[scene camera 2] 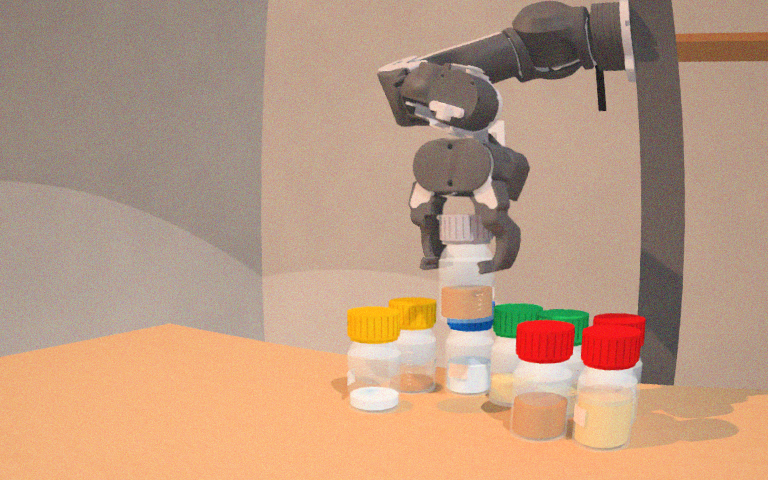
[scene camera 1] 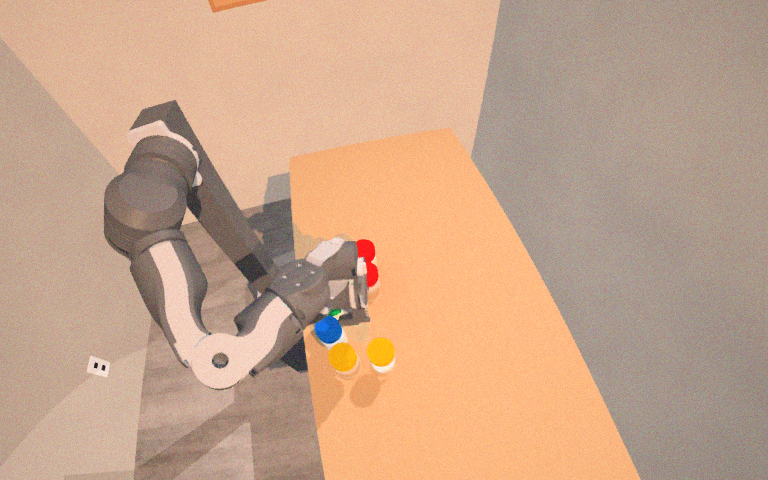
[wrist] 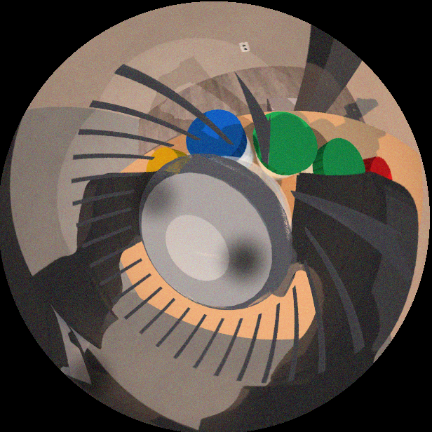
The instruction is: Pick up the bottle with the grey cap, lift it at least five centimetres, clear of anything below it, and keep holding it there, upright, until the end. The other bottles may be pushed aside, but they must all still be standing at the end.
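Observation:
The bottle with the grey cap (scene camera 2: 466,277) (wrist: 205,235) is upright and raised well above the table (scene camera 2: 198,407) (scene camera 1: 453,283). Its brown contents sit at the bottom. My gripper (scene camera 2: 457,266) (wrist: 226,227) is shut on it, one finger on each side of its body below the cap. In scene camera 2 the bottle's base overlaps the cap of the blue-capped bottle (scene camera 2: 468,362) (scene camera 1: 328,329) (wrist: 215,132), which stands on the table. The held bottle is hidden behind the hand in scene camera 1.
Two yellow-capped bottles (scene camera 2: 373,325) (scene camera 2: 413,314) stand on the left in scene camera 2. Two green-capped bottles (scene camera 2: 517,319) (scene camera 2: 565,323) and three red-capped bottles (scene camera 2: 544,342) (scene camera 2: 611,348) (scene camera 2: 625,321) stand on the right. All of these are upright.

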